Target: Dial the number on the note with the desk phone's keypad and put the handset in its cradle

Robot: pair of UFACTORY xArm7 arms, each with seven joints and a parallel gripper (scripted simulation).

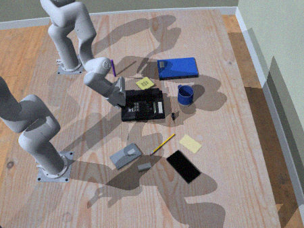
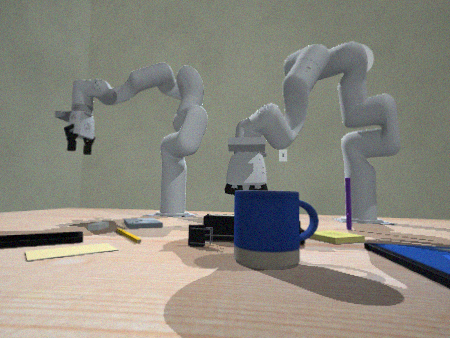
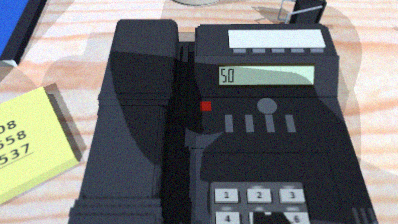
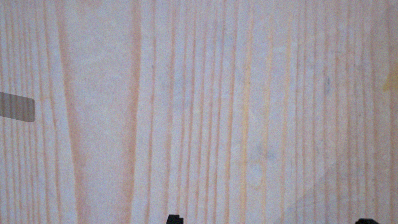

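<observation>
The handset lies 5 cm ahead of my left hand, 7 cm to the left of it and 1 cm below it. The rest, counted from my left hand: binder clip: 21 cm ahead, 6 cm to the right, 4 cm below; then purple stick: 9 cm behind, 26 cm to the left, 1 cm above; then yellow note: 8 cm ahead, 17 cm to the left, 5 cm below.
</observation>
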